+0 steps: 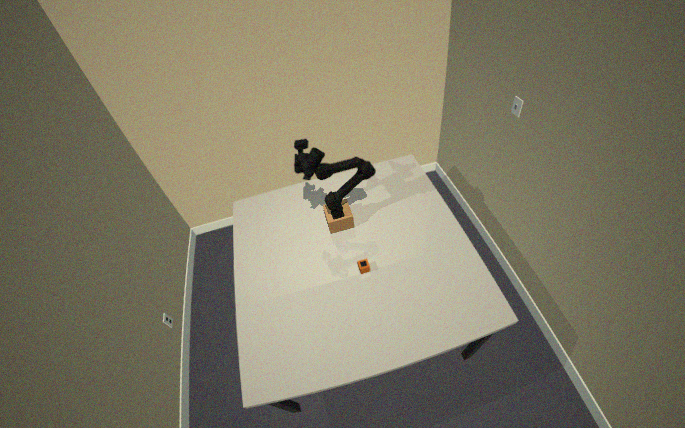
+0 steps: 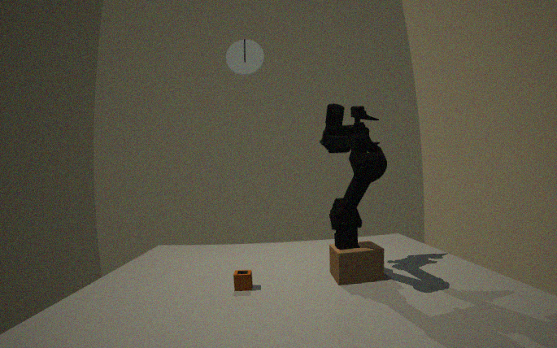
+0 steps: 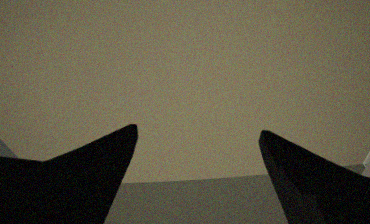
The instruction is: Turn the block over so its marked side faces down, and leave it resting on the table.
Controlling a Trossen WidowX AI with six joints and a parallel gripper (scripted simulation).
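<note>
The orange block lies 500 mm ahead of my gripper tip, 150 mm to the left of it and 440 mm below it.
</note>
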